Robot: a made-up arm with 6 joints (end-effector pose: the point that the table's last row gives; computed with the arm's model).
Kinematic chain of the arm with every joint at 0, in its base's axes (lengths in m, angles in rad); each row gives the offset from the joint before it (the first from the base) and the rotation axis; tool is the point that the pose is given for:
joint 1: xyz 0 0 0.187 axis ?
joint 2: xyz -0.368 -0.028 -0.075 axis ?
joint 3: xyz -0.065 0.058 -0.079 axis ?
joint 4: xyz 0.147 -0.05 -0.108 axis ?
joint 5: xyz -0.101 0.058 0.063 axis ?
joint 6: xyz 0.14 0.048 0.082 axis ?
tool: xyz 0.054 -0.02 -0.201
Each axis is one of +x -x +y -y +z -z.
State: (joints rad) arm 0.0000 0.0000 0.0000 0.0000 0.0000 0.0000
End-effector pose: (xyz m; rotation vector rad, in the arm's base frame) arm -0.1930 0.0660 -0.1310 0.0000 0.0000 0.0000
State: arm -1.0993 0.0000 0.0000 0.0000 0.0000 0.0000
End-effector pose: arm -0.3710 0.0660 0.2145 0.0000 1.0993 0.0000
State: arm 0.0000 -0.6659 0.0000 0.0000 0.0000 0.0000
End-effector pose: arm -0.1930 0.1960 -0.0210 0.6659 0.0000 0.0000
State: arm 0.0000 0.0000 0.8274 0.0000 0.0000 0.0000
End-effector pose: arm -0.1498 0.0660 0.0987 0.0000 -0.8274 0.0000
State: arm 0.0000 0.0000 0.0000 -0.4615 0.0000 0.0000
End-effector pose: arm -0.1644 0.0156 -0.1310 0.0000 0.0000 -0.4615
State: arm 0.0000 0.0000 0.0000 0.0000 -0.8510 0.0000
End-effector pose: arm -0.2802 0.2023 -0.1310 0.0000 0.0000 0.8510
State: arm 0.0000 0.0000 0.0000 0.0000 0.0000 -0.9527
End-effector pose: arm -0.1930 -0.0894 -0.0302 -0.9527 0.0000 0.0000
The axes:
joint 1: -y
joint 2: -x
joint 3: -y
joint 4: +z
joint 5: -z
joint 6: +x

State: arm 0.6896 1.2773 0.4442 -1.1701 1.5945 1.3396
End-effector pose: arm -0.3188 -0.1492 0.0097 -0.8024 2.7007 0.3484
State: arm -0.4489 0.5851 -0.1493 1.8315 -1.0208 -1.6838
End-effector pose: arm -0.4567 0.0524 0.2694 0.2521 -1.2745 2.3245
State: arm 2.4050 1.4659 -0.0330 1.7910 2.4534 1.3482
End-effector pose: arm 0.0521 -0.1503 0.2128 0.1280 -3.0431 -0.2493
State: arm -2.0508 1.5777 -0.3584 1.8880 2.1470 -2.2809
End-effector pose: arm 0.1959 -0.0346 0.1971 1.3347 0.5196 -1.9104
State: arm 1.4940 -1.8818 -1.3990 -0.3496 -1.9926 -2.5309
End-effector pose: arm -0.2659 0.0245 0.0024 -0.5994 2.9946 -0.6416
